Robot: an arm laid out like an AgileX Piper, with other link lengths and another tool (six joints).
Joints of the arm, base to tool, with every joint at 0 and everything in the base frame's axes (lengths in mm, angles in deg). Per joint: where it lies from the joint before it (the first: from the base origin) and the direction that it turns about. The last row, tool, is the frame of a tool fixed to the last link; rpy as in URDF.
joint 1: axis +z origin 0 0 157.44
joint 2: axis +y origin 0 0 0
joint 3: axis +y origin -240.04 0 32.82
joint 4: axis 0.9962 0 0.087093 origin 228.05 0 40.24
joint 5: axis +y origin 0 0 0
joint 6: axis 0.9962 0 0.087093 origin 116.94 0 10.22
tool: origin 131.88 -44 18.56 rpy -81.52 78.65 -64.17
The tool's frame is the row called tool.
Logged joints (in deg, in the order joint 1, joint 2, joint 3, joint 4, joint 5, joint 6), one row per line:
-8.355 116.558 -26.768 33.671 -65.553 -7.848
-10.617 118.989 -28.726 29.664 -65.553 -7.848
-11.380 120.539 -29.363 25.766 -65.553 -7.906
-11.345 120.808 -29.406 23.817 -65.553 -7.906
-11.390 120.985 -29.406 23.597 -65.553 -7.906
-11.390 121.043 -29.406 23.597 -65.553 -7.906
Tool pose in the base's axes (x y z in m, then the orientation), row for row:
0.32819 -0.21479 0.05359 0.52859 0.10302 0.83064 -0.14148
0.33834 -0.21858 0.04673 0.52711 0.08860 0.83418 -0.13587
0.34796 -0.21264 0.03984 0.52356 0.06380 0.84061 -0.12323
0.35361 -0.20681 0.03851 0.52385 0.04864 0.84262 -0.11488
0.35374 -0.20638 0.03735 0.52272 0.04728 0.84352 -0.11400
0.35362 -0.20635 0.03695 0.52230 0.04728 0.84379 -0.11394
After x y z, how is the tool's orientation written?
As a quaternion, w x y z.
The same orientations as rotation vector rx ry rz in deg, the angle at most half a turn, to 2 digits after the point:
14.10 113.68 -19.36
12.13 114.24 -18.61
8.75 115.30 -16.90
6.67 115.56 -15.75
6.49 115.74 -15.64
6.49 115.80 -15.64

